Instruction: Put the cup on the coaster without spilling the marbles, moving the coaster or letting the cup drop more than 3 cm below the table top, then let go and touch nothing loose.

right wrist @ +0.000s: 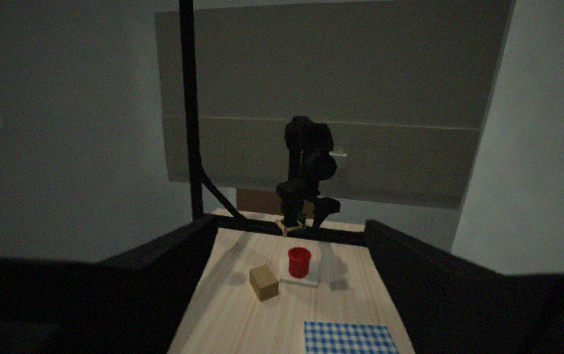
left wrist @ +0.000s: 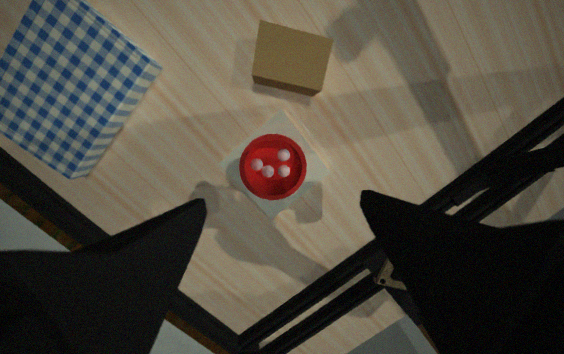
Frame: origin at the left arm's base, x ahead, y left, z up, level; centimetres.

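Seen in the pictures: left gripper, between the fingertips: [right wrist: 300,225] [left wrist: 283,201]; right gripper, between the fingertips: [right wrist: 291,225]; left arm's base, origin of its link: [right wrist: 290,223].
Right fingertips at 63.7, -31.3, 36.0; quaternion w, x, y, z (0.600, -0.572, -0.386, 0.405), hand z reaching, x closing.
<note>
Offsets run from my right fingertips to a thing's top centre, as dx, dy, dz.
A red cup @(-37.3, +21.9, -31.2) [left wrist: 273,187] [right wrist: 299,264] stands upright on the pale square coaster @(-38.2, +23.1, -37.6) [left wrist: 283,121] [right wrist: 300,282]. Several white marbles @(-37.2, +23.5, -35.3) [left wrist: 268,171] lie inside the cup, seen from above in the left wrist view. My left gripper [left wrist: 283,201] is open and empty, raised well above the cup, with its fingers apart on either side. In the right wrist view the left arm shows behind and above the cup, apart from it. My right gripper is open and empty, far from the cup, facing it across the table.
A tan block @(-36.0, +10.7, -34.5) [left wrist: 292,59] [right wrist: 263,283] stands on the table near the coaster. A blue-and-white checked block or cloth-like slab @(-12.3, +21.0, -36.3) [left wrist: 75,85] [right wrist: 350,338] lies farther off. Black frame bars [left wrist: 320,294] [right wrist: 189,100] run along the table edge and upward.
</note>
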